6 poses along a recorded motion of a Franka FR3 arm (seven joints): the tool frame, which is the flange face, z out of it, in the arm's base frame.
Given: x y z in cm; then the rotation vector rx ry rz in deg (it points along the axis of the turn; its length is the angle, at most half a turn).
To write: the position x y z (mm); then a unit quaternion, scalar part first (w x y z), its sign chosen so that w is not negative. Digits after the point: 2 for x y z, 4 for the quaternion.
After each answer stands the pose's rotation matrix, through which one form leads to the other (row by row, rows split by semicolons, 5 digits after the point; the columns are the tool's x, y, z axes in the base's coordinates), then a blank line. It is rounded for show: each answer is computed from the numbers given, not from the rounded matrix.
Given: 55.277, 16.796, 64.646, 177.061, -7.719, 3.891
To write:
552.77, 167.96, 646.46, 0.0238, 0.9985, -0.0435, 0.0219
0.99525 -0.08798 0.04175; -0.08589 -0.99508 -0.04945; 0.04589 0.04563 -0.99790

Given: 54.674, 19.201, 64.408, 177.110, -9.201, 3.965
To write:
546.74, 192.01, 644.08, 0.0227, 0.9981, -0.0519, 0.0223
0.99362 -0.10453 0.04225; -0.10250 -0.99359 -0.04773; 0.04697 0.04309 -0.99797

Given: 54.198, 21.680, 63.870, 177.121, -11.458, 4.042
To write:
541.98, 216.80, 638.70, 0.0215, 0.9974, -0.0645, 0.0228
0.99064 -0.12969 0.04263; -0.12774 -0.99075 -0.04581; 0.04818 0.03993 -0.99804

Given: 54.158, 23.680, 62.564, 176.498, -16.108, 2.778
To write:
541.58, 236.80, 625.64, 0.0240, 0.9955, -0.0908, 0.0157
0.98300 -0.18162 0.02684; -0.18012 -0.98234 -0.05056; 0.03555 0.04487 -0.99836

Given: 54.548, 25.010, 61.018, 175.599, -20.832, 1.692
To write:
545.48, 250.10, 610.18, 0.0276, 0.9926, -0.1178, 0.0096
0.97208 -0.23430 0.01249; -0.23325 -0.97074 -0.05702; 0.02548 0.05251 -0.99830

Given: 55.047, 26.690, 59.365, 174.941, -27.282, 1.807
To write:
550.47, 266.90, 593.65, 0.0256, 0.9877, -0.1540, 0.0102
0.95234 -0.30479 0.01226; -0.30374 -0.95124 -0.05374; 0.02804 0.04745 -0.99848

